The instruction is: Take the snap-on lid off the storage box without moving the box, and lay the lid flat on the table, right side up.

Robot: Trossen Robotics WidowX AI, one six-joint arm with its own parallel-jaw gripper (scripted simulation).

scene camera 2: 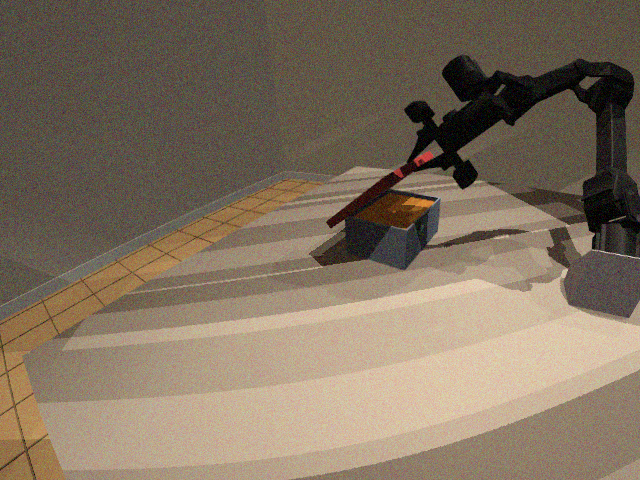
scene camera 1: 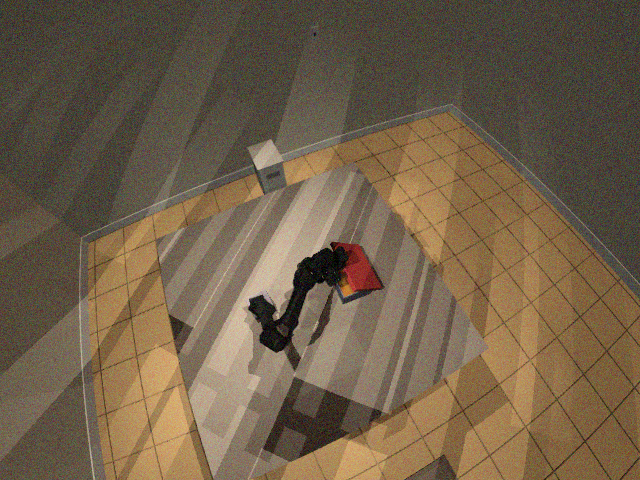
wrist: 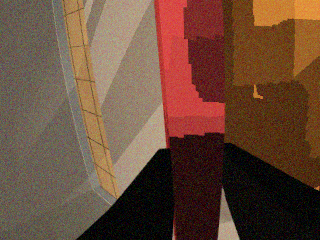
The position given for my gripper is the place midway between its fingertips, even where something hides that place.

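There's a red lid (scene camera 1: pixel 359 274), (wrist: pixel 191 47) held in my gripper (scene camera 2: pixel 410 166), (wrist: pixel 194 156). I can also see a blue-grey box (scene camera 2: pixel 392 229), (wrist: pixel 264 88).
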